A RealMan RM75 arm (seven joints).
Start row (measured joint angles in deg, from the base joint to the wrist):
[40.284, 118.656, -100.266, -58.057, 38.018, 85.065, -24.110]
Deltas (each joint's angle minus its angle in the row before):
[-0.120, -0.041, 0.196, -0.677, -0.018, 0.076, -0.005]
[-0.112, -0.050, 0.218, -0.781, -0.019, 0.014, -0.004]
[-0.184, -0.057, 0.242, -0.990, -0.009, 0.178, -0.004]
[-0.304, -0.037, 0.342, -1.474, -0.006, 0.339, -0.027]
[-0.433, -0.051, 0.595, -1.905, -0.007, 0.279, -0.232]
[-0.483, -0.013, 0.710, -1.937, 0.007, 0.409, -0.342]
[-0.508, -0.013, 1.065, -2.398, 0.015, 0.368, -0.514]
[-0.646, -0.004, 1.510, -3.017, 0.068, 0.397, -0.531]
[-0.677, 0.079, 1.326, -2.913, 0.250, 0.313, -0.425]
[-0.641, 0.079, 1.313, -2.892, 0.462, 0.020, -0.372]
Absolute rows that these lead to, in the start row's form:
[40.164, 118.615, -100.070, -58.734, 38.000, 85.141, -24.115]
[40.052, 118.565, -99.852, -59.515, 37.981, 85.155, -24.119]
[39.868, 118.508, -99.610, -60.505, 37.972, 85.333, -24.123]
[39.564, 118.471, -99.268, -61.979, 37.966, 85.672, -24.150]
[39.131, 118.420, -98.673, -63.884, 37.959, 85.951, -24.382]
[38.648, 118.407, -97.963, -65.821, 37.966, 86.360, -24.724]
[38.140, 118.394, -96.898, -68.219, 37.981, 86.728, -25.238]
[37.494, 118.390, -95.388, -71.236, 38.049, 87.125, -25.769]
[36.817, 118.469, -94.062, -74.149, 38.299, 87.438, -26.194]
[36.176, 118.548, -92.749, -77.041, 38.761, 87.458, -26.566]

